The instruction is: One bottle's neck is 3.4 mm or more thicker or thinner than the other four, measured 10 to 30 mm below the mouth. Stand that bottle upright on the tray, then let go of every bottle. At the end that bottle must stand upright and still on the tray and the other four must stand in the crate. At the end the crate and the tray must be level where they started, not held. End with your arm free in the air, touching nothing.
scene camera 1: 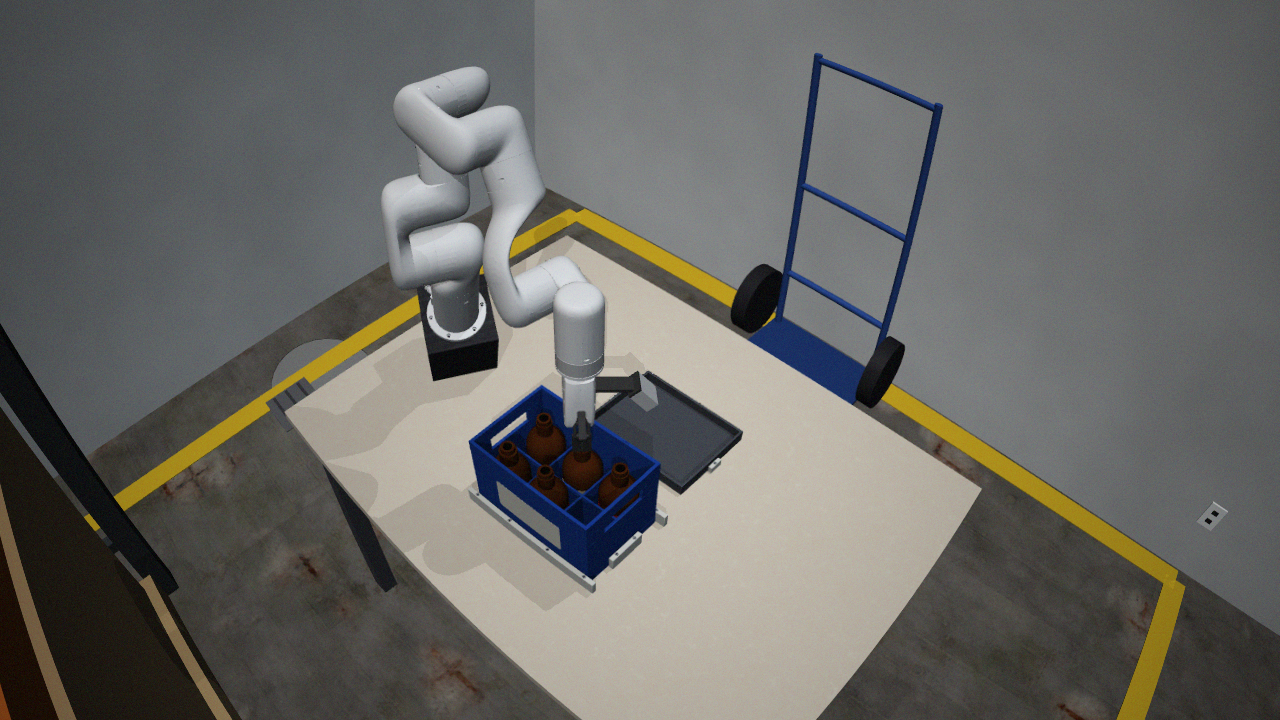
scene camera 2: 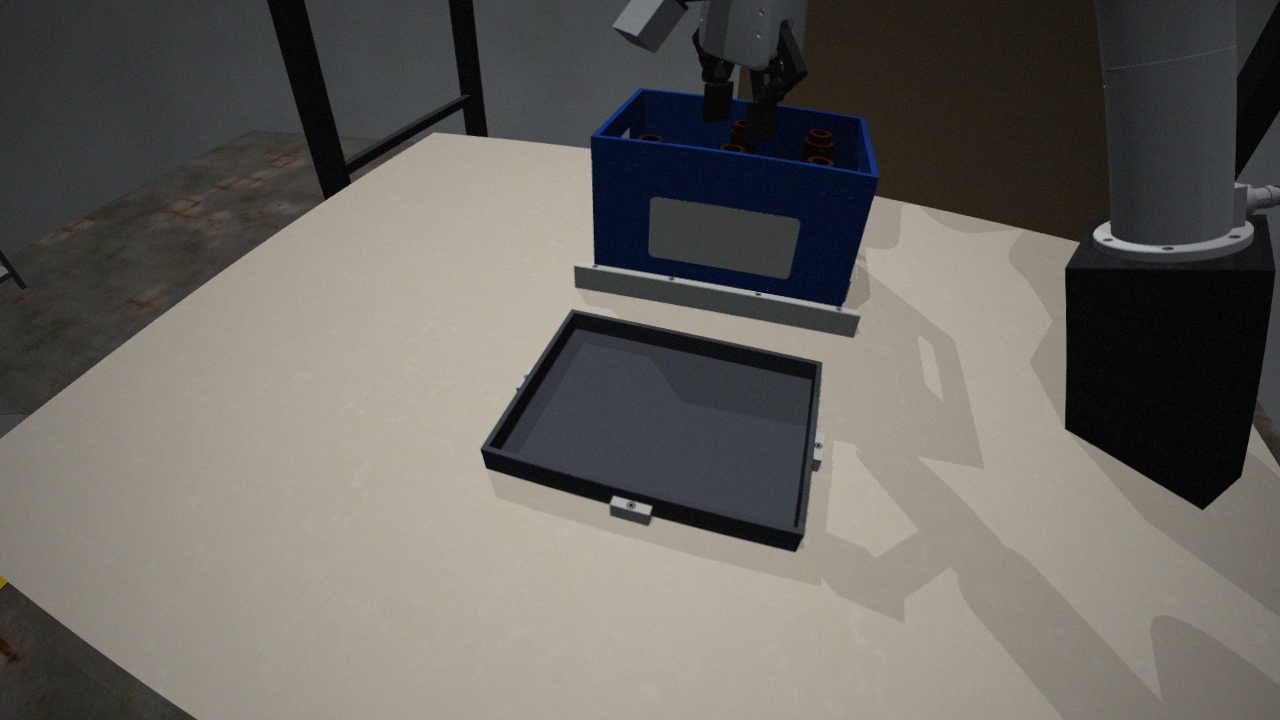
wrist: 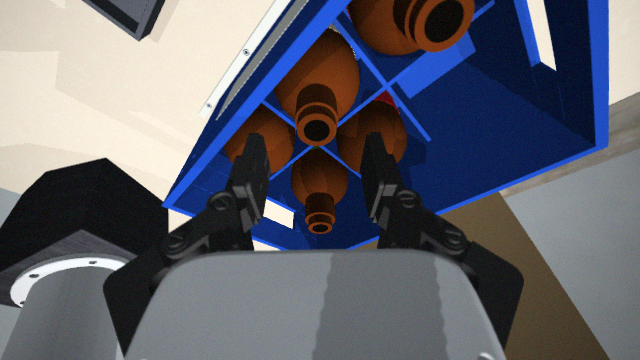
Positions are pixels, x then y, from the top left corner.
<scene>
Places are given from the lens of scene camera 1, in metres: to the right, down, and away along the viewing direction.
dark grey tray (scene camera 1: 684, 436): 0.09, 0.15, 1.57
bottle (scene camera 1: 508, 453): -0.22, 0.16, 1.32
crate (scene camera 1: 588, 548): -0.08, 0.30, 1.24
bottle (scene camera 1: 581, 470): -0.10, 0.19, 1.35
bottle (scene camera 1: 545, 442): -0.17, 0.14, 1.39
The marked spots on the crate and the dark grey tray are 0.41 m apart.
</scene>
